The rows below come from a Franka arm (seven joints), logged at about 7 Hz.
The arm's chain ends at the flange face. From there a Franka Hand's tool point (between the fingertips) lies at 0.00 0.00 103.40 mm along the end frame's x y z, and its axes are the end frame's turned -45 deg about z.
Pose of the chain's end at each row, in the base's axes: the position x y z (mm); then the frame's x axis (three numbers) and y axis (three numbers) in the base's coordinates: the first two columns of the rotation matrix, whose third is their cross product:
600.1 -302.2 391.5 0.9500 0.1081 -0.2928 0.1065 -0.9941 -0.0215
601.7 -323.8 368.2 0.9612 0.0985 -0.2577 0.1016 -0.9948 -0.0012
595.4 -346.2 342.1 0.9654 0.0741 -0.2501 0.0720 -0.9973 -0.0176
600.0 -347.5 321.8 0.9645 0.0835 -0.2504 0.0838 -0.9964 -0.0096
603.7 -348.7 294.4 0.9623 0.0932 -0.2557 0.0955 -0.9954 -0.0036
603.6 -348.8 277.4 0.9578 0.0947 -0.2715 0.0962 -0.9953 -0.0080
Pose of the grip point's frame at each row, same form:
569.8 -303.3 292.7 0.5964 0.7794 -0.1918 0.7471 -0.6265 -0.2222
575.2 -326.4 268.3 0.6078 0.7731 -0.1814 0.7515 -0.6338 -0.1831
569.5 -346.3 242.0 0.6317 0.7576 -0.1644 0.7336 -0.6528 -0.1893
574.1 -348.7 221.7 0.6227 0.7636 -0.1703 0.7413 -0.6455 -0.1838
577.3 -350.9 194.4 0.6129 0.7698 -0.1783 0.7480 -0.6380 -0.1834
575.6 -350.7 177.9 0.6092 0.7707 -0.1863 0.7453 -0.6368 -0.1976

